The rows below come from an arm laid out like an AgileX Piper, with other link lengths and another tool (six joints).
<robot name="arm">
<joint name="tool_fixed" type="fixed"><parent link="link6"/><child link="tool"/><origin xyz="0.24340 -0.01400 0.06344" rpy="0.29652 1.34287 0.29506"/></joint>
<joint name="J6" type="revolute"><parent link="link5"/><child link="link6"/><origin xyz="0.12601 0.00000 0.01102"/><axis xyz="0.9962 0 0.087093"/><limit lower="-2.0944" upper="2.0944"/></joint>
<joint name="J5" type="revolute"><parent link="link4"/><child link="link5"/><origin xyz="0.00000 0.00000 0.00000"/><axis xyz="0 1 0"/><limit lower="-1.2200" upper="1.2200"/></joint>
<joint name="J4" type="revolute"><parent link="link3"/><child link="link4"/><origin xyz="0.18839 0.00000 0.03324"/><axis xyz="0.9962 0 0.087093"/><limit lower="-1.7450" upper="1.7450"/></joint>
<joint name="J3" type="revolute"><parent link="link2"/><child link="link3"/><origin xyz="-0.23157 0.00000 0.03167"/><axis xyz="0 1 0"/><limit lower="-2.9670" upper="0.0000"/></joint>
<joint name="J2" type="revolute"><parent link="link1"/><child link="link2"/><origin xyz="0.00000 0.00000 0.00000"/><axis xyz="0 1 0"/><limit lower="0.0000" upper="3.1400"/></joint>
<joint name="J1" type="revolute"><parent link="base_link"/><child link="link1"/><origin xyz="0.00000 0.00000 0.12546"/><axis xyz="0 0 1"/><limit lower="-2.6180" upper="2.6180"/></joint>
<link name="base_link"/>
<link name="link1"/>
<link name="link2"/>
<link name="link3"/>
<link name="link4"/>
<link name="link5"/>
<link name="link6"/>
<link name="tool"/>
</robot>
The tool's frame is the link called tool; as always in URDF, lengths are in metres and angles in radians.
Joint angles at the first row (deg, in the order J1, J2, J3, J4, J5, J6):
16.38, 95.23, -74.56, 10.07, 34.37, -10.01
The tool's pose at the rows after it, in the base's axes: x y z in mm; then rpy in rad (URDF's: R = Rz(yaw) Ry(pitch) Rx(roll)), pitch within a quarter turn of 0, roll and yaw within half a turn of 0:
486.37 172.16 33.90 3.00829 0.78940 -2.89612
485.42 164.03 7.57 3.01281 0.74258 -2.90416
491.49 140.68 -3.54 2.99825 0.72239 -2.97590
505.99 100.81 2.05 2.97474 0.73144 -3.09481
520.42 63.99 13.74 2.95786 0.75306 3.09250
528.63 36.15 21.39 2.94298 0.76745 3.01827
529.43 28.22 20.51 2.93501 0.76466 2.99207
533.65 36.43 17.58 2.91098 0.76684 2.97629
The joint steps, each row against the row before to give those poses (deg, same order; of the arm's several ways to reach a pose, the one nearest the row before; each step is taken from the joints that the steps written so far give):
-0.09, 3.55, -0.01, 1.25, -0.94, -2.50
-0.95, 3.18, 0.00, 0.33, -0.43, -0.63
-2.62, 1.42, 0.00, 0.18, -0.41, 0.94
-4.56, 0.08, -0.91, 0.02, 0.06, 1.68
-4.21, 0.00, -1.78, 0.07, 0.38, 0.82
-3.01, 0.00, -1.05, 0.01, 0.06, 0.84
-0.90, 0.20, -0.12, 0.19, 0.00, 0.28
0.72, 1.01, -0.03, 1.13, -1.30, 0.01

